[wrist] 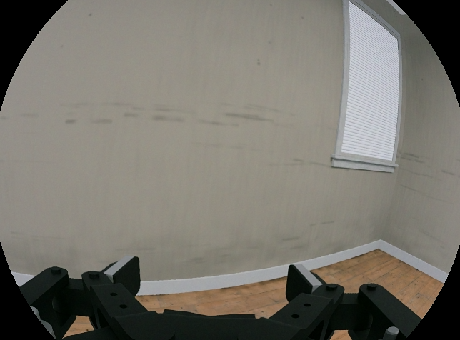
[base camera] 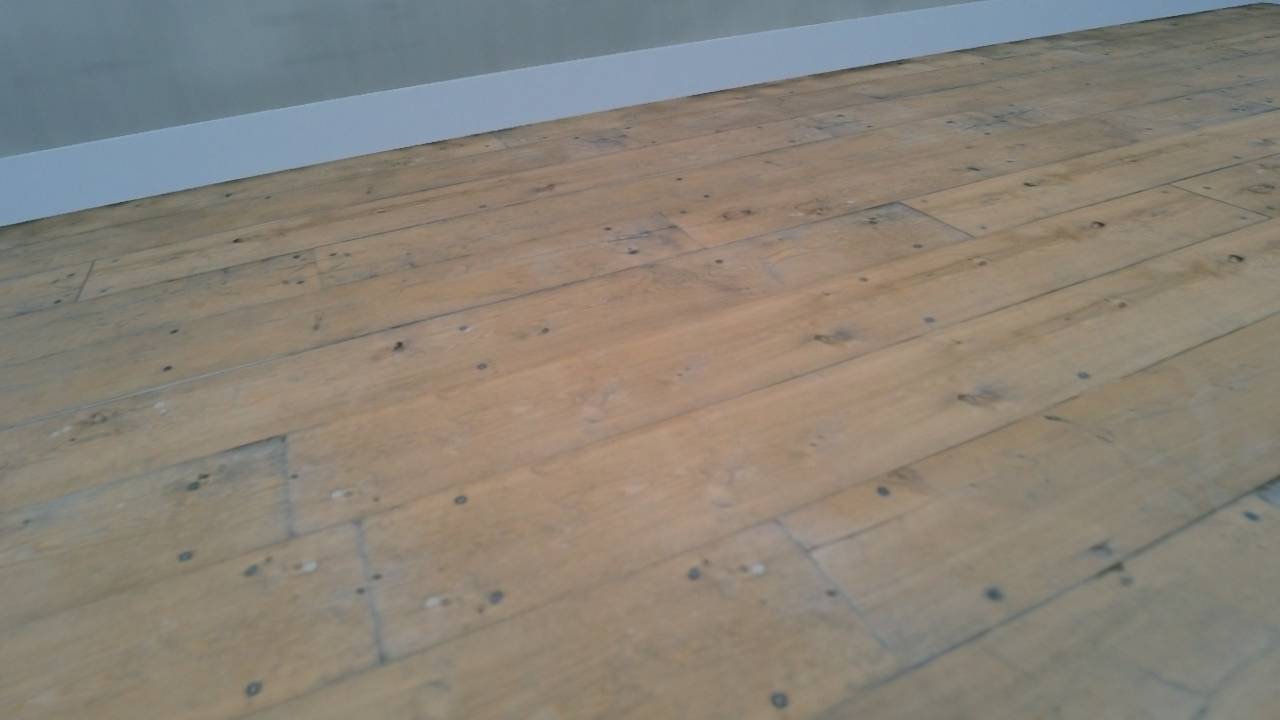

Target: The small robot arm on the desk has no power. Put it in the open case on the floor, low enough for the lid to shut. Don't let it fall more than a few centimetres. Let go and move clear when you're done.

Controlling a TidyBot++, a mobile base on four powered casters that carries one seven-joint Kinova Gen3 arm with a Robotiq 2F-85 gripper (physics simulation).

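Frame: origin at the arm's base, x ahead, y left, z up, level; centimetres.
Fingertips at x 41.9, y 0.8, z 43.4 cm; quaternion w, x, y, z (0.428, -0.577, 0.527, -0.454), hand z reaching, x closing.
A point is followed by its place in that frame.
My gripper (wrist: 212, 278) is open, with nothing between its two fingers, at the bottom of the wrist view. It faces a wall, well above the floor. The small robot arm, the desk and the open case do not show in the base camera view or in the wrist view.
Wooden plank floor (base camera: 626, 402) @[z -39.7, x 59.1, y 4.4 cm] (wrist: 390, 280) runs up to a grey wall (base camera: 268, 53) @[z -22.8, x 127.5, y 58.2 cm] (wrist: 200, 190) with a white baseboard (base camera: 447, 102) @[z -33.9, x 136.6, y 35.6 cm] (wrist: 240, 279). A window with white blinds (wrist: 372, 90) is at the right in the wrist view, near a room corner.
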